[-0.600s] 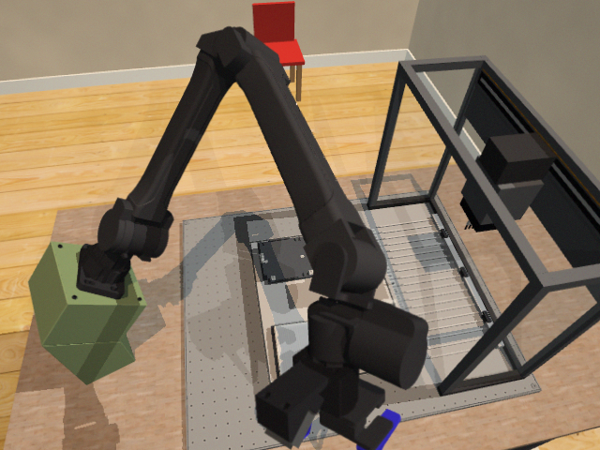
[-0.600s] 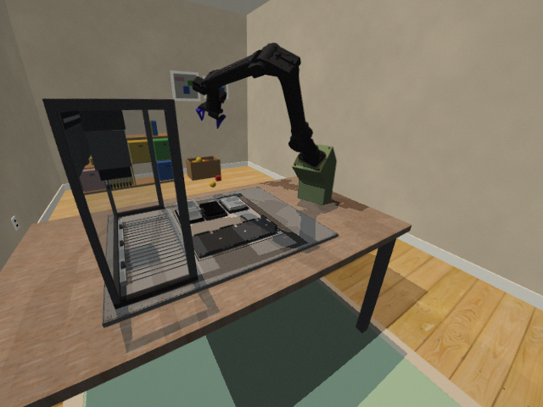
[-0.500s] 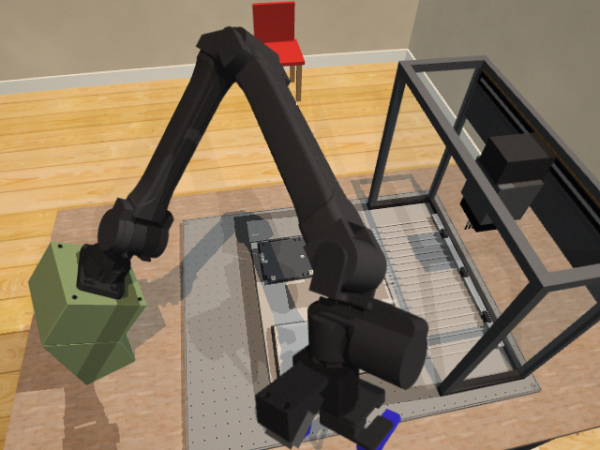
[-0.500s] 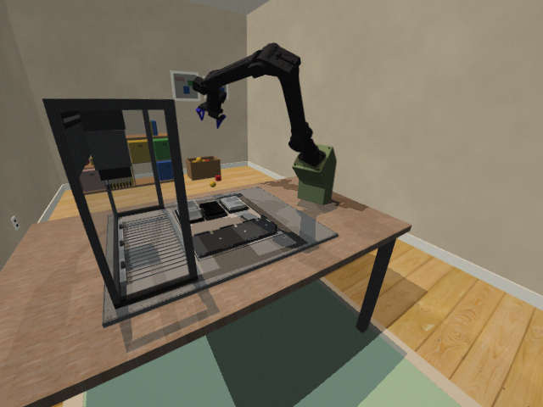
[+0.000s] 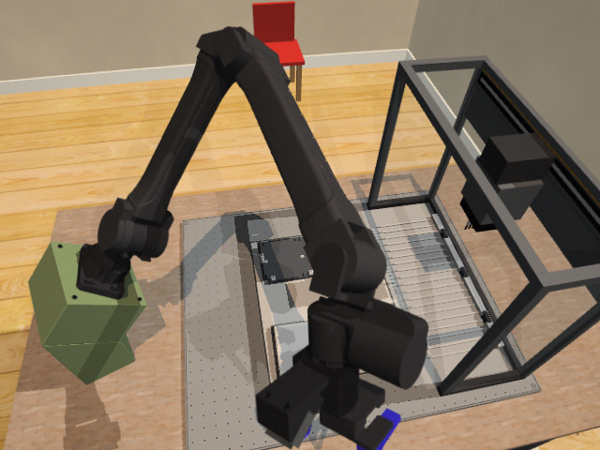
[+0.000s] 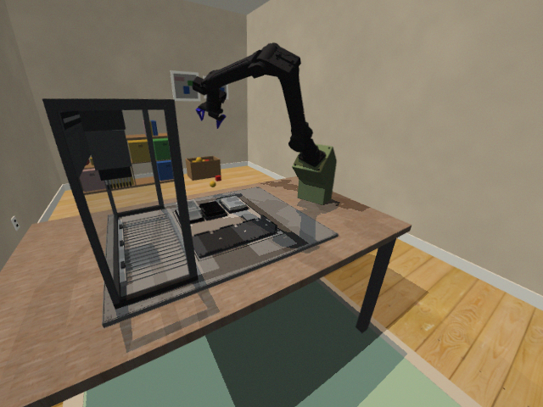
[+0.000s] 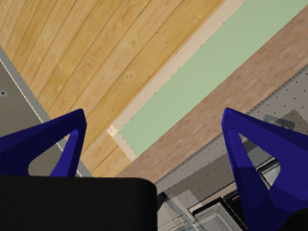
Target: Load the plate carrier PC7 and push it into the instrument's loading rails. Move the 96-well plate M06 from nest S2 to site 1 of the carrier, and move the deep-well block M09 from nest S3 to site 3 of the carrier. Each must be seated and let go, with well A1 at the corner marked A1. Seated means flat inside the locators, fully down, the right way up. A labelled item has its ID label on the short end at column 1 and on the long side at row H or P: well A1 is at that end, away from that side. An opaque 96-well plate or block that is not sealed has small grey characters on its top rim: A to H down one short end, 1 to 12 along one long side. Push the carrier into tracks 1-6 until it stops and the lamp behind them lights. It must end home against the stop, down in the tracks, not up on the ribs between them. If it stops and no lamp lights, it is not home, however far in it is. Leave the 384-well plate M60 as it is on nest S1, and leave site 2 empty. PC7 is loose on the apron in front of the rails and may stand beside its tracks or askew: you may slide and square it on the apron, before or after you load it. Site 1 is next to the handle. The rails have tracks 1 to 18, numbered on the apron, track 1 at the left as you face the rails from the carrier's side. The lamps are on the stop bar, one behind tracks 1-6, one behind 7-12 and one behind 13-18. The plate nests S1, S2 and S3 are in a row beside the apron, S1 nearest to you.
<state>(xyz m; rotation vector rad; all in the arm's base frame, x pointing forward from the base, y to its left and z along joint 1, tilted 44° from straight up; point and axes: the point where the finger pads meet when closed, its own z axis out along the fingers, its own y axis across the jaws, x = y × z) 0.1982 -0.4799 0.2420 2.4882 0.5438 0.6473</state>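
The clear 96-well plate M06 lies 210 mm ahead of my hand, 300 mm to the left of it and 360 mm below it. The rest, counted from my hand: white 384-well plate M60 (10 mm behind, 280 mm to the left, 360 mm below); nest S2 (110 mm ahead, 300 mm to the left, 370 mm below); nest S3 (210 mm ahead, 300 mm to the left, 370 mm below).
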